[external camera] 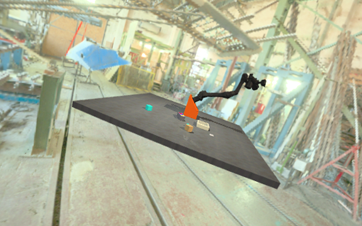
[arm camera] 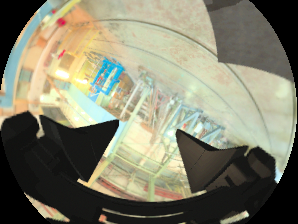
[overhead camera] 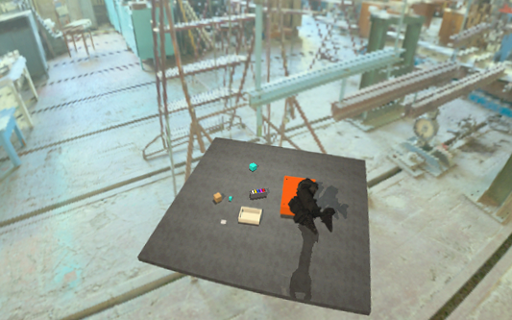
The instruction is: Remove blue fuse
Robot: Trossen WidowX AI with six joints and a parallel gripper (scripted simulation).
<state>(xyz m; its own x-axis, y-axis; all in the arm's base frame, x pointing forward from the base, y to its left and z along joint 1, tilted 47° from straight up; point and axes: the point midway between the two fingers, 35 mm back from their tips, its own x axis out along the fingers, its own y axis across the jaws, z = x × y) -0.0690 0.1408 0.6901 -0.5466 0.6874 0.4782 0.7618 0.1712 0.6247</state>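
Right now the blue fuse is 410 mm ahead of my gripper tip, 670 mm to the right of it and 490 mm below it. The rest, counted from my gripper tip: beige tray (420 mm ahead, 460 mm to the right, 510 mm below); small teal cube (580 mm ahead, 580 mm to the right, 510 mm below); tan cube (670 mm ahead, 560 mm to the right, 500 mm below).
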